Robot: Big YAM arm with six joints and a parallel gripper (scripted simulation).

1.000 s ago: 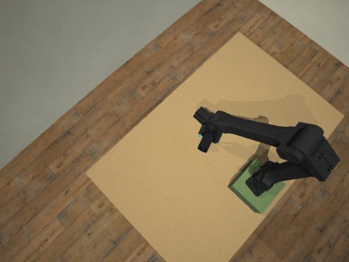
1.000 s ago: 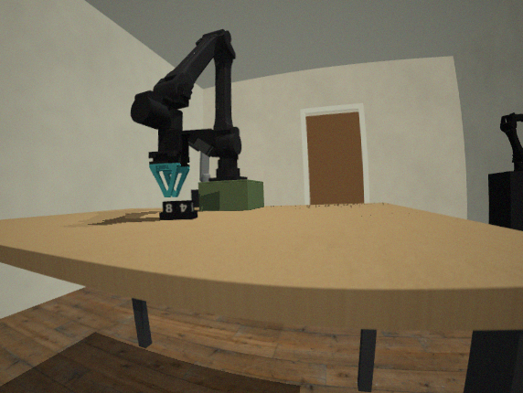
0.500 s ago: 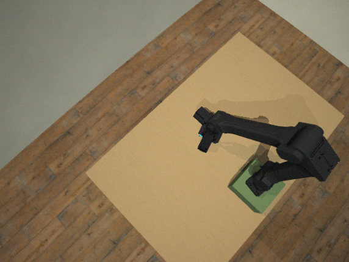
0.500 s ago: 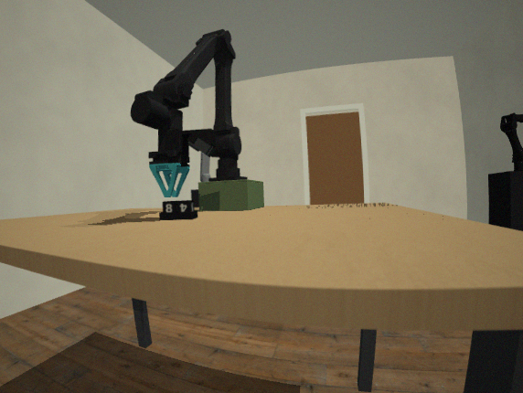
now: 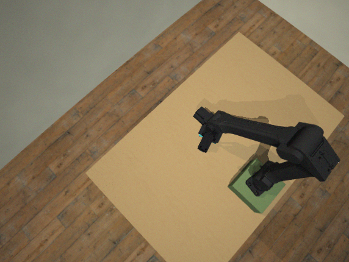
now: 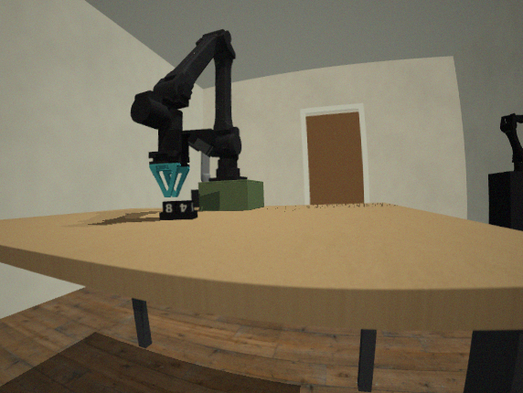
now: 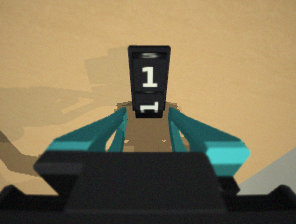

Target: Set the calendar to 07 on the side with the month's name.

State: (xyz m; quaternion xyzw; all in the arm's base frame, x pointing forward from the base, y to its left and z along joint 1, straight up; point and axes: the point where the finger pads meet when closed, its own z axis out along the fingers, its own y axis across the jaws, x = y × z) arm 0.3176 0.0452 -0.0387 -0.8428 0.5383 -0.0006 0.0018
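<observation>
My hand is 3 cm above the digit cube. The rest, counted from my hand: black calendar tray (1 cm behind, 2 cm to the left, 5 cm below).
</observation>
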